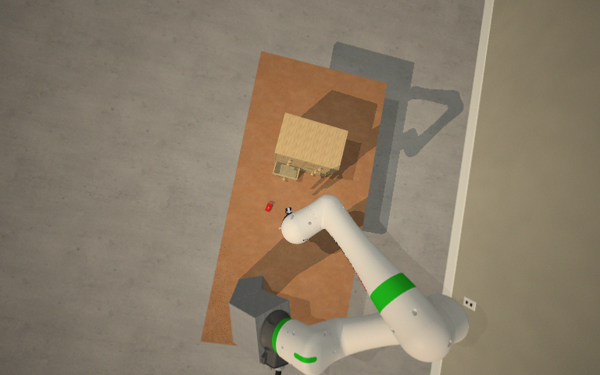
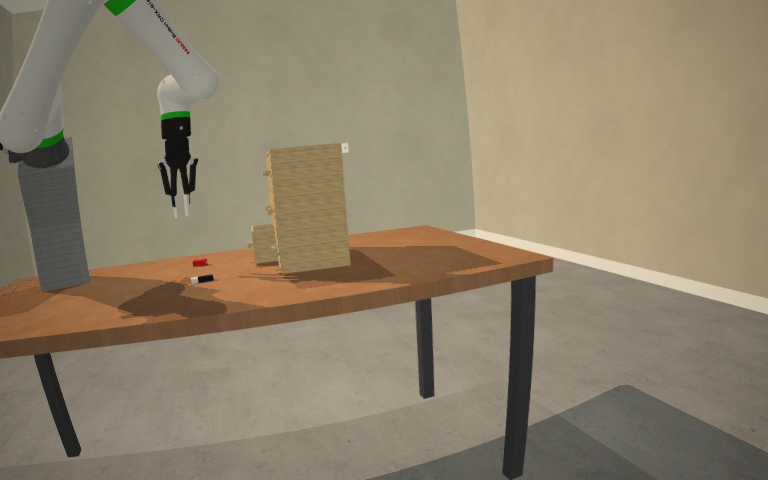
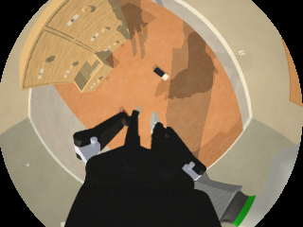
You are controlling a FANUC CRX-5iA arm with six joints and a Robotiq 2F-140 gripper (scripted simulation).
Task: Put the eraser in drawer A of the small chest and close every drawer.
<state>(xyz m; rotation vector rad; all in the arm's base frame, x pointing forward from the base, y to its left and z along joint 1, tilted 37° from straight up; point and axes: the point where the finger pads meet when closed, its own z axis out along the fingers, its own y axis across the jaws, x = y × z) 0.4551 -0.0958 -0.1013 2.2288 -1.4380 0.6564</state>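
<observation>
Right now my hand is 200 mm above the eraser, 130 mm to the left of it and 30 mm short of it. Also, from my hand: red block (200 mm below, 110 mm to the left, 50 mm ahead).
</observation>
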